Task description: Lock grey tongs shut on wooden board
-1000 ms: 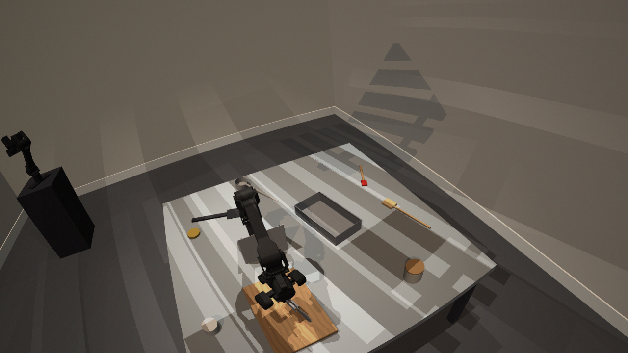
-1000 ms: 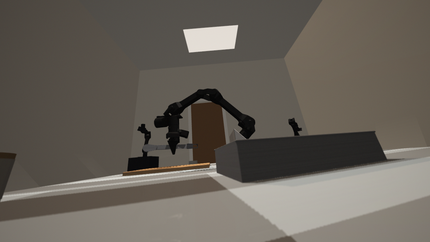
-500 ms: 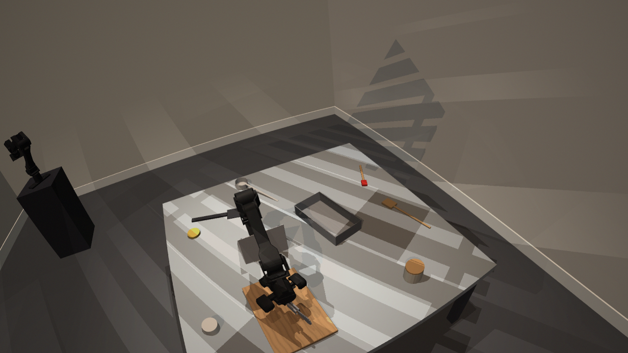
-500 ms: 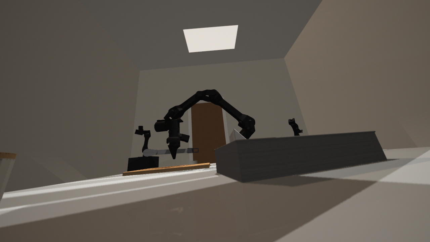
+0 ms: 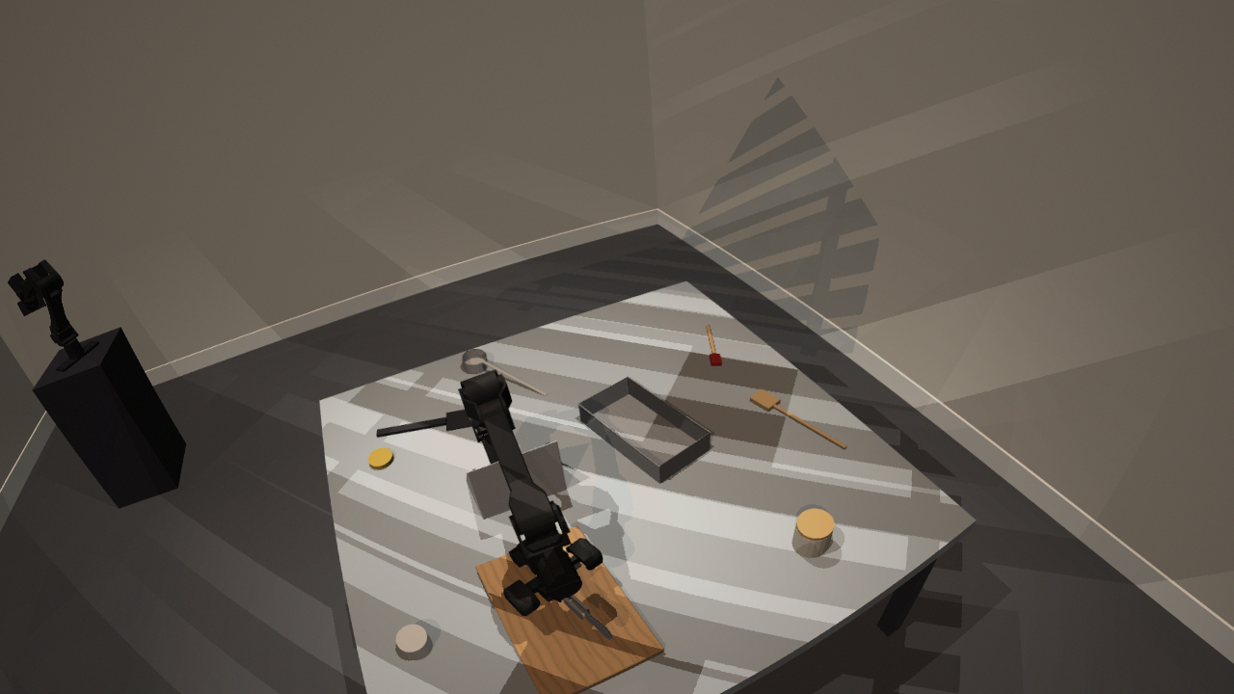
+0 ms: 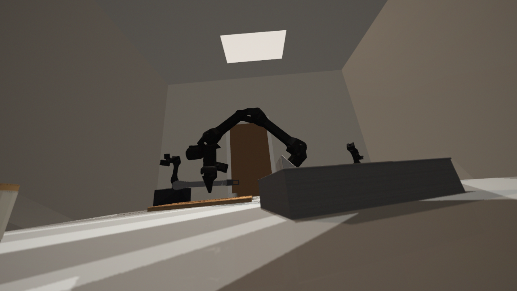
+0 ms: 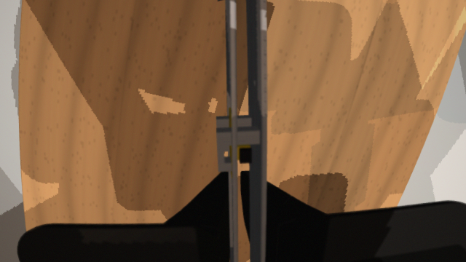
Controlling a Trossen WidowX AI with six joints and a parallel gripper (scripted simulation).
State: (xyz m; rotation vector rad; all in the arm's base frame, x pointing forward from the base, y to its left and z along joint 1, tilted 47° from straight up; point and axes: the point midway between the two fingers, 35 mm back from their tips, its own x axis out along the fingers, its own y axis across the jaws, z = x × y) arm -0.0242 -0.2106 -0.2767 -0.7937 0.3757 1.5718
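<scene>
The wooden board is 40 mm below my gripper tip. Also, from my gripper tip: wood-lidded canister: 510 mm ahead, 110 mm to the right, 10 mm below; then roasting tin: 380 mm to the left, 380 mm ahead, 20 mm below; then small white puck: 300 mm behind, 40 mm to the left, 30 mm below.
</scene>
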